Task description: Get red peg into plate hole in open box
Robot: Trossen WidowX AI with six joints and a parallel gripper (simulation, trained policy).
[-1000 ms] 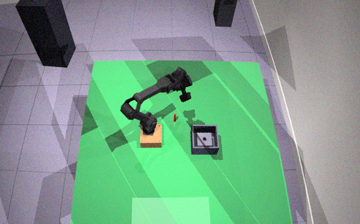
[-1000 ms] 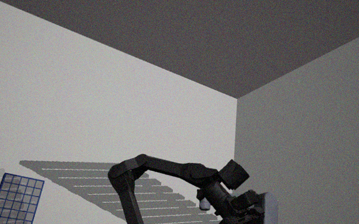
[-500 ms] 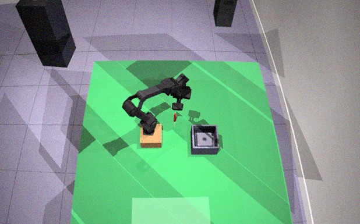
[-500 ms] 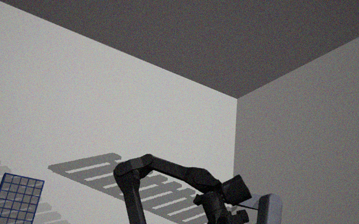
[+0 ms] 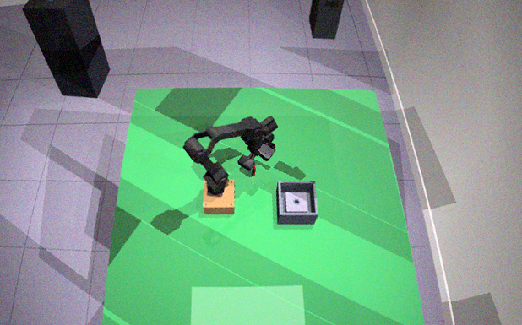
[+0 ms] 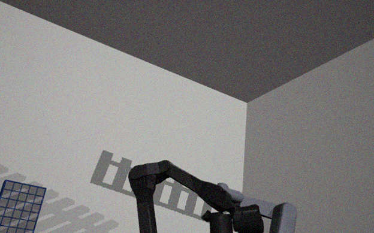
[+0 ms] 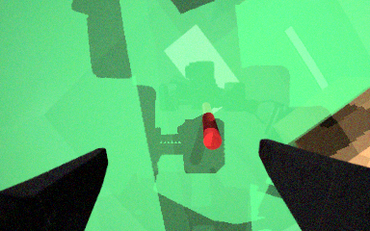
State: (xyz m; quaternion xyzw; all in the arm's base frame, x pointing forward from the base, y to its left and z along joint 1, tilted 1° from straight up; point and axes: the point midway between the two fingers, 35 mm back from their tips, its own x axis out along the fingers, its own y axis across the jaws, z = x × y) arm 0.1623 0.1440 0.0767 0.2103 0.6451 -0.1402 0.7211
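My gripper tip is now 20 mm past the red peg, 10 mm to the left of it and 80 mm above it. Also, from my gripper tip: grey box: 180 mm ahead, 150 mm to the right, 90 mm below; pale plate: 180 mm ahead, 150 mm to the right, 80 mm below.
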